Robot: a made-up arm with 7 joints. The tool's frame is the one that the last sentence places.
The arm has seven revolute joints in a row. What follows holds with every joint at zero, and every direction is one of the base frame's.
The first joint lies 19.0 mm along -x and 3.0 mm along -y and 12.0 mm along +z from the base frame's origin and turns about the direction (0, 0.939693, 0.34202), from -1.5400 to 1.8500 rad.
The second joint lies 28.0 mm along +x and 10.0 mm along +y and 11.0 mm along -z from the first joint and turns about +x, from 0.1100 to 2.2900 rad.
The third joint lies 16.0 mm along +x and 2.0 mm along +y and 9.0 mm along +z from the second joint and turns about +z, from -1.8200 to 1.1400 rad.
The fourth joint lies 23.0 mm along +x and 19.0 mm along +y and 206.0 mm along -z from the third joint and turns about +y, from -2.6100 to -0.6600 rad.
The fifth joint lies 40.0 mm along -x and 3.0 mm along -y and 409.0 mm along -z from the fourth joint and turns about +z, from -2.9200 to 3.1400 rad.
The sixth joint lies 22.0 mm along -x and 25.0 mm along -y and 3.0 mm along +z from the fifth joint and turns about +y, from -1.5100 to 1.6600 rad.
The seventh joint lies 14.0 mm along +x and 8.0 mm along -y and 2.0 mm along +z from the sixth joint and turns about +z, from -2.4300 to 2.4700 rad.
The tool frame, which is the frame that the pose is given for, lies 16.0 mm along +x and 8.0 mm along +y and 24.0 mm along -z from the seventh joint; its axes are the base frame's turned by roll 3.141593, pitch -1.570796 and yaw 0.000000 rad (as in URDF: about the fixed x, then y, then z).
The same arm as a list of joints. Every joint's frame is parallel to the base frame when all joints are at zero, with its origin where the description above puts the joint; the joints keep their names.
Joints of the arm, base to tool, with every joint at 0 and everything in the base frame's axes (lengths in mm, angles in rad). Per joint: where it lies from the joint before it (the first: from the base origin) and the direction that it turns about. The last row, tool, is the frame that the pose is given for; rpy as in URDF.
joint 1: offset -19 -3 12 axis 0 0.9397 0.342
joint 2: offset 28 10 -11 axis 1 0 0
joint 3: offset 16 2 9 axis 0 0 1
joint 4: offset 23 19 -206 axis 0 1 0
joint 5: offset -40 -3 -409 axis 0 0 1
joint 6: offset -22 -25 3 axis 0 1 0
joint 7: offset 14 -8 2 axis 0 0 1
tool: offset 16 8 -24 rpy -3.1416 -1.5708 0
Joint limits (rad, base to tool): -1.54..1.85 0.11..2.29 -1.82..1.14 -2.61..-0.66 -2.92..3.14 -1.51..1.66 -2.43..2.47

